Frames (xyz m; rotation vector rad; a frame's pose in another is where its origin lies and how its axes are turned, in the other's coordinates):
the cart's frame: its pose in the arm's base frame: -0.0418 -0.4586 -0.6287 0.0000 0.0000 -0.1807
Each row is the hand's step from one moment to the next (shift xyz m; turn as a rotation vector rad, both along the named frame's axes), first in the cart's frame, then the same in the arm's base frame.
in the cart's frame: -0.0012 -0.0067 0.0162 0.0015 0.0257 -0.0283
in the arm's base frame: -0.0024 -0.0064 0.0162 0.0061 0.0250 -0.0283
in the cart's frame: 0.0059 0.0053 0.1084 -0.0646 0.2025 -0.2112
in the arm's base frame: 0.0068 0.0042 0.1084 -0.0272 0.2108 -0.2112
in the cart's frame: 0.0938 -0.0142 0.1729 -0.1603 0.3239 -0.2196
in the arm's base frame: 0.0897 -0.0308 0.1729 -0.0995 0.3474 -0.2196
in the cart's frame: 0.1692 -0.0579 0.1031 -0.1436 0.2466 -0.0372
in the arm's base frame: 0.1560 -0.0874 0.1031 -0.0969 0.2684 -0.0372
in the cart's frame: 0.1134 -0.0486 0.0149 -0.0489 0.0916 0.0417
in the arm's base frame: 0.1028 -0.0682 0.0149 -0.0316 0.0989 0.0417
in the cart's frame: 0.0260 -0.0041 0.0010 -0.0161 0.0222 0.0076
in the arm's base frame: 0.0248 -0.0087 0.0010 -0.0118 0.0247 0.0076
